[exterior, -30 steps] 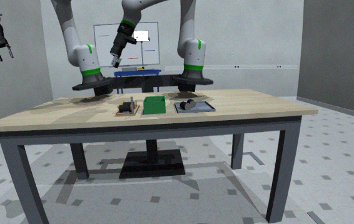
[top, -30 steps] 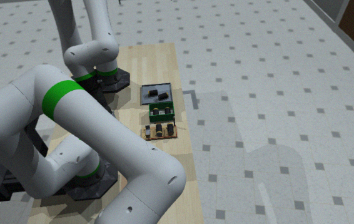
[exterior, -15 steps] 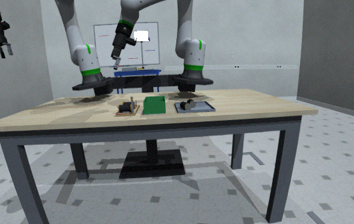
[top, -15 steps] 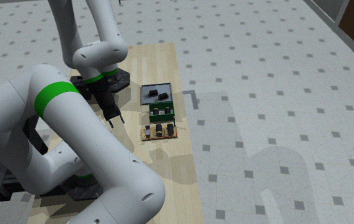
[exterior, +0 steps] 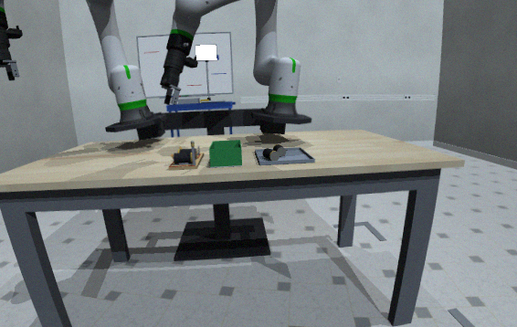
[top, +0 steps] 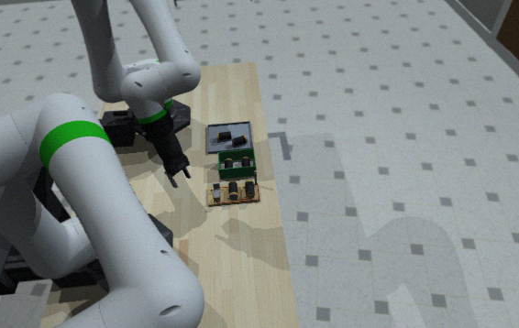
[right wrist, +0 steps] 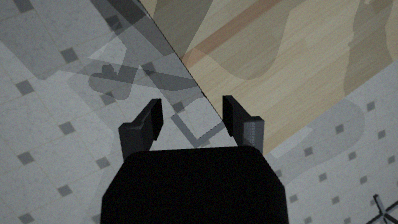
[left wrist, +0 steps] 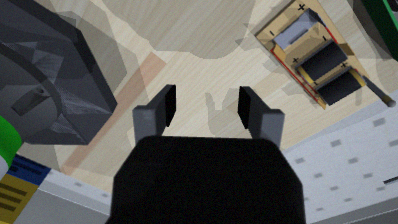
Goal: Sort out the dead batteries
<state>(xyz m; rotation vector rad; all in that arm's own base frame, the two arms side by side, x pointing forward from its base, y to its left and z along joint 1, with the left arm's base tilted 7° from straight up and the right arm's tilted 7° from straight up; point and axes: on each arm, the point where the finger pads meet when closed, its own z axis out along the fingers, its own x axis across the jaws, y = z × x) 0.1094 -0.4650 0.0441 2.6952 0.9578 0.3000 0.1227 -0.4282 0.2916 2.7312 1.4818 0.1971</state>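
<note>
The grey tray lies 14 cm ahead of my left hand, 42 cm to the left of it and 21 cm below it. The rest, counted from my left hand: green recycling box 18 cm ahead, 23 cm to the left, 20 cm below.
</note>
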